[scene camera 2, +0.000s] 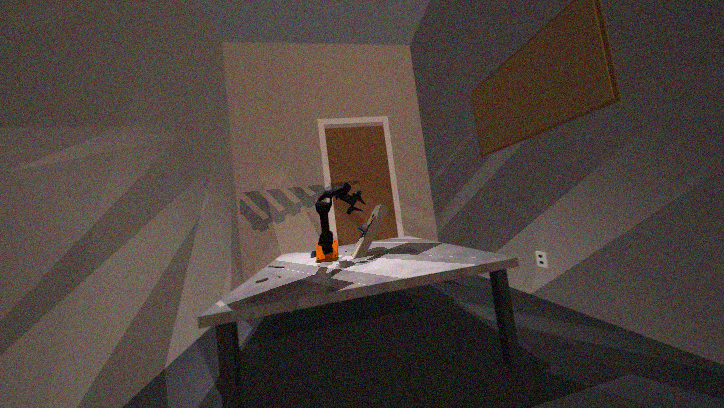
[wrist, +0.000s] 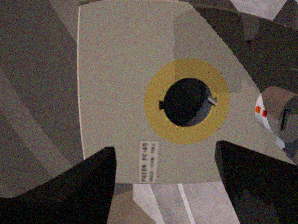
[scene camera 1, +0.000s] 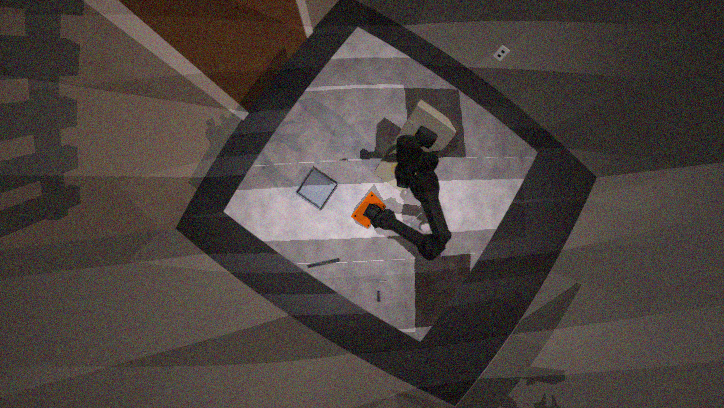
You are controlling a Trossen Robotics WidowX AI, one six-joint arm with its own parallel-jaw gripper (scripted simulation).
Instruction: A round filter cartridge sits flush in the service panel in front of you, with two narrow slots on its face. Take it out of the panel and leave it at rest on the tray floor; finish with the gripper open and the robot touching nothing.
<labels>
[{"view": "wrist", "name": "gripper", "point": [166, 153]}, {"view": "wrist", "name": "service panel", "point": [161, 90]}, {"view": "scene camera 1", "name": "service panel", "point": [423, 114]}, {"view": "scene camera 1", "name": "grey square tray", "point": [315, 188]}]
</labels>
